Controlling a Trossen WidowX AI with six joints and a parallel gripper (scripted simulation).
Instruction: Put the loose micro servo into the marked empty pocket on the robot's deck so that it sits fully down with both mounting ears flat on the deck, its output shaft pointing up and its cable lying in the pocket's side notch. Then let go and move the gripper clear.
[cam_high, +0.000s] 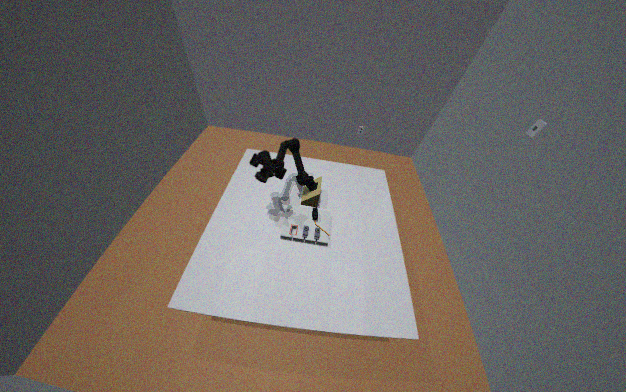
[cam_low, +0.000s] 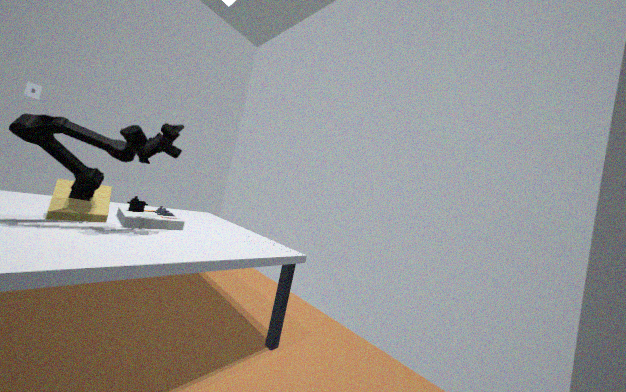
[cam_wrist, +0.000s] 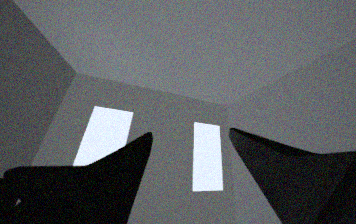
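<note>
Now: the deck 47 cm below my gripper tip, 23 cm to the left of it and 4 cm behind it.
</note>
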